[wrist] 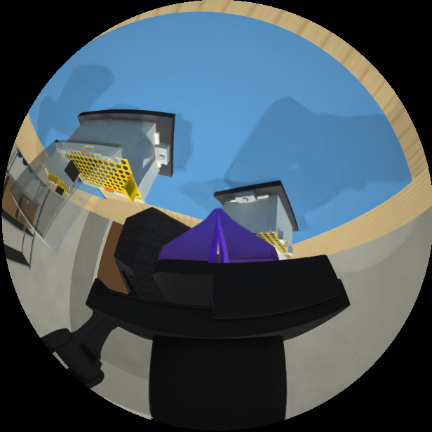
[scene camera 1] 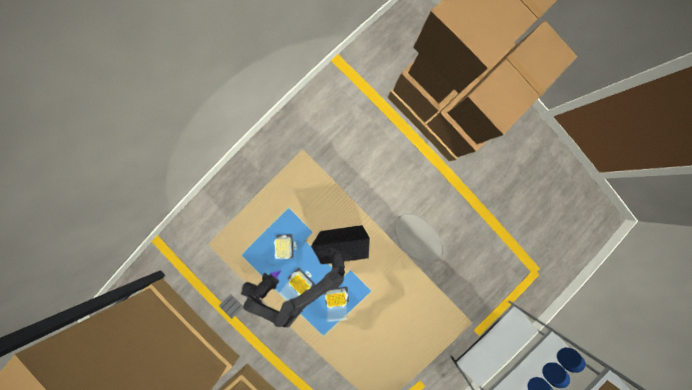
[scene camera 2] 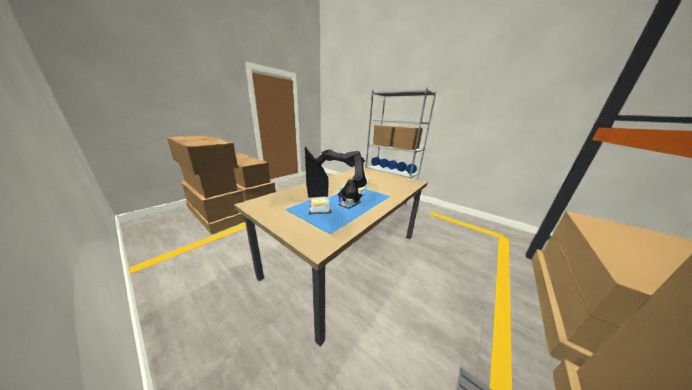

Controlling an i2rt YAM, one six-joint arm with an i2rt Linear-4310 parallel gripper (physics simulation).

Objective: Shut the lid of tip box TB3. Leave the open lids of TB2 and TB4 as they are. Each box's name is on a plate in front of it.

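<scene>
Three tip boxes with yellow racks stand on a blue mat; their name plates are unreadable, so I cannot tell which is TB3. The upper-left box in the overhead view, the near box in the second scene view, has a pale cover over its rack and looks shut. The middle box has a clear lid standing open. The lower-right box has its lid open. My gripper is shut and empty, low beside the middle box.
A black block stands at the arm's base, beside the mat. The wooden table surrounds the mat. Cardboard boxes and a wire shelf rack stand away from the table.
</scene>
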